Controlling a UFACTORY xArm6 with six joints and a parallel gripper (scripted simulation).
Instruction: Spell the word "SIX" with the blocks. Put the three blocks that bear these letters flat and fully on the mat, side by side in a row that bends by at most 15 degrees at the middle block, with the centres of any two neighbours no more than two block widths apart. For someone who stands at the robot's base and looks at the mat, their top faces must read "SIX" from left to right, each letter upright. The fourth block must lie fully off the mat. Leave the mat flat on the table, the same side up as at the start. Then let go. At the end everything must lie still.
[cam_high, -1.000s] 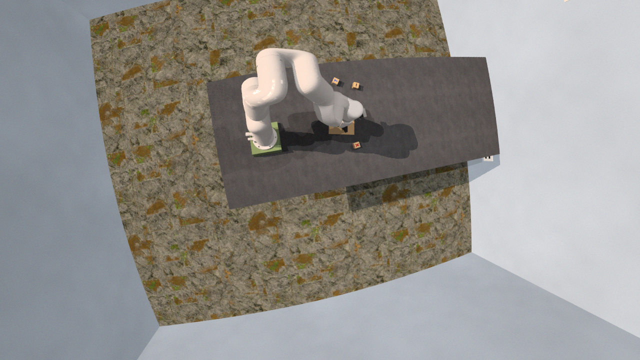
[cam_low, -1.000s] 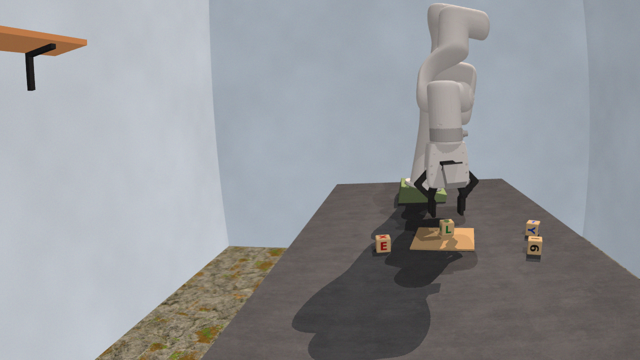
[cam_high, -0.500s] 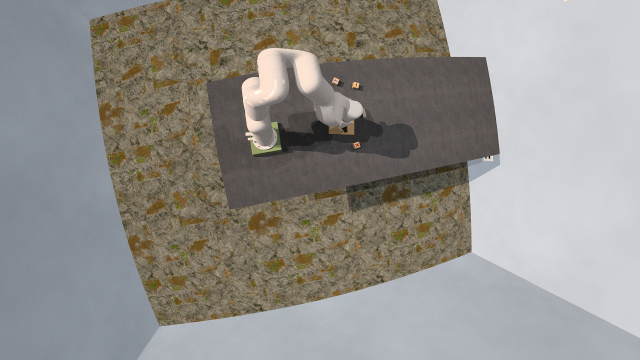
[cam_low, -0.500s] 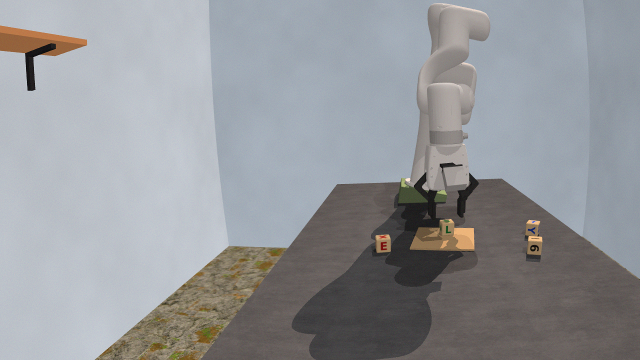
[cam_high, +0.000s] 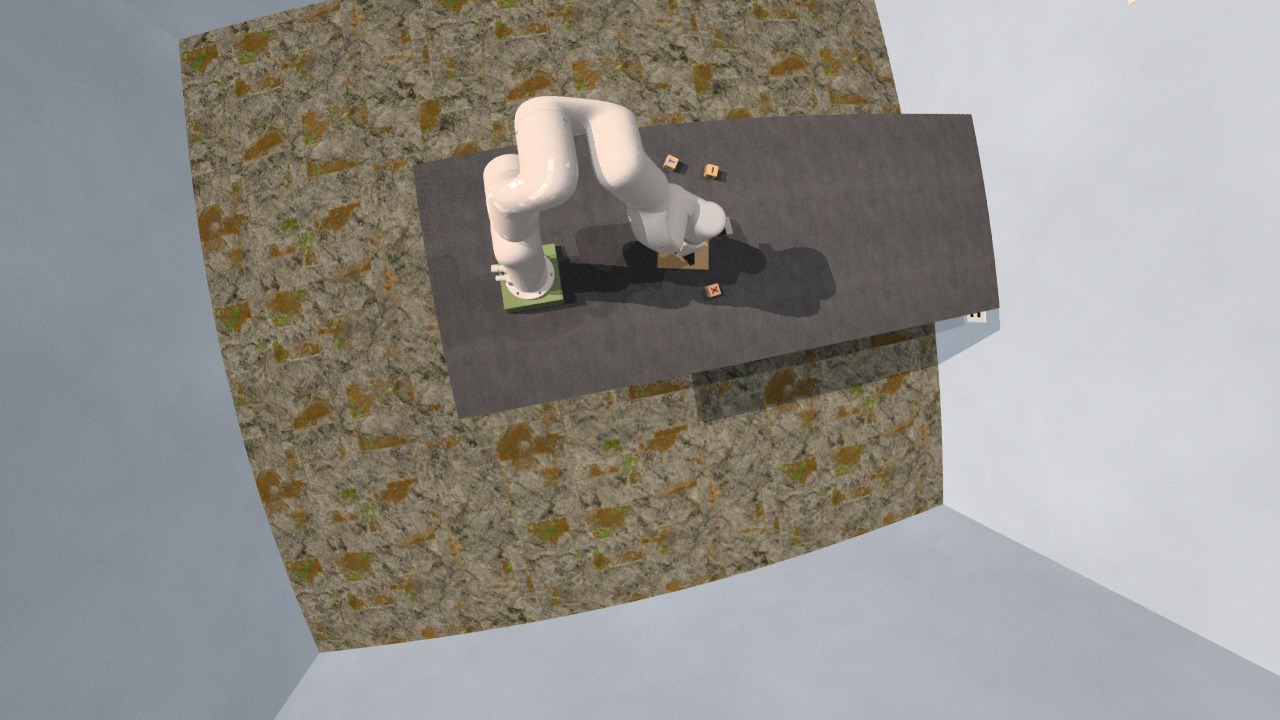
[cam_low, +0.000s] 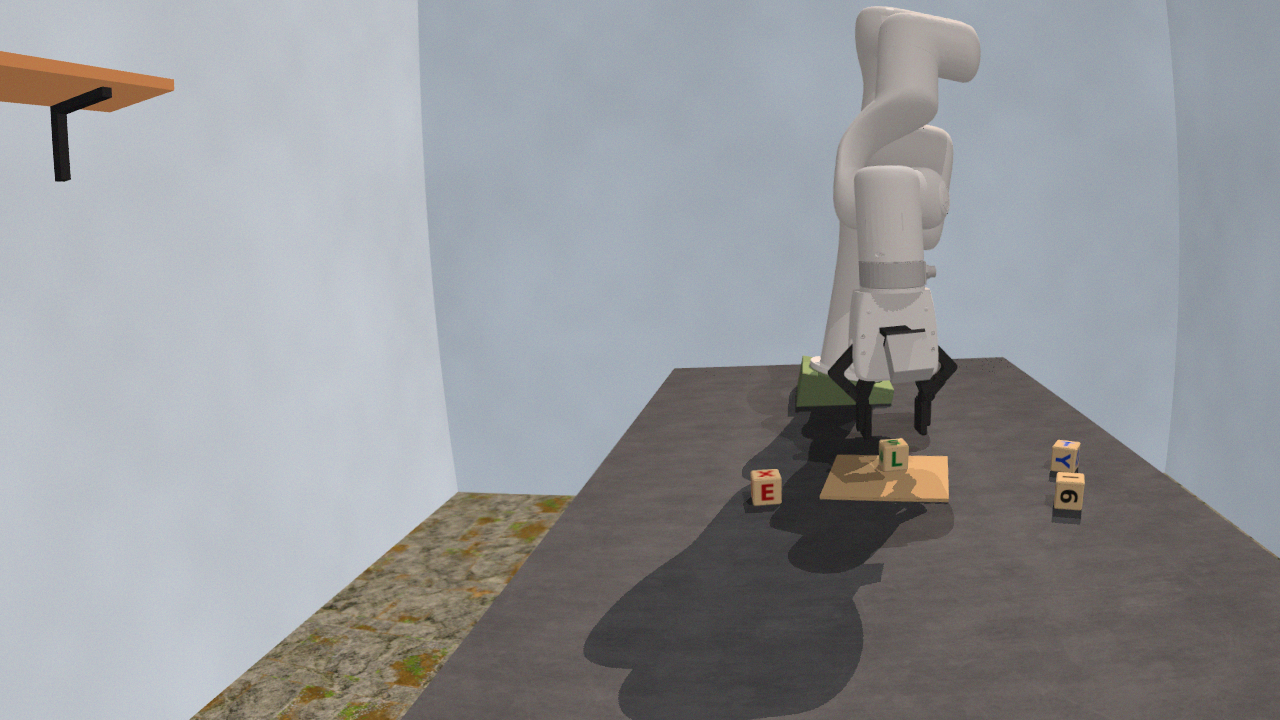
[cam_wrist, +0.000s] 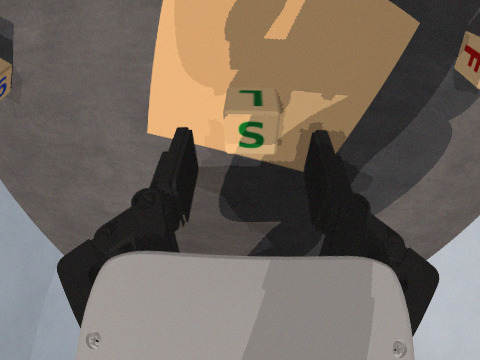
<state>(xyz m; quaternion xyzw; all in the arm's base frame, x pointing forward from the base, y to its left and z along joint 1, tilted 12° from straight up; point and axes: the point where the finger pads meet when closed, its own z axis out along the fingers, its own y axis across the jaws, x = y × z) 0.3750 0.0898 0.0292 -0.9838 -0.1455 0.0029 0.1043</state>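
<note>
Now: the S block 4 cm below my hand. Round my hand: X block (11 cm ahead, 13 cm to the right, 4 cm below); tan mat (3 cm ahead, 6 cm below); blue-lettered block (1 cm behind, 21 cm to the left, 4 cm below).
</note>
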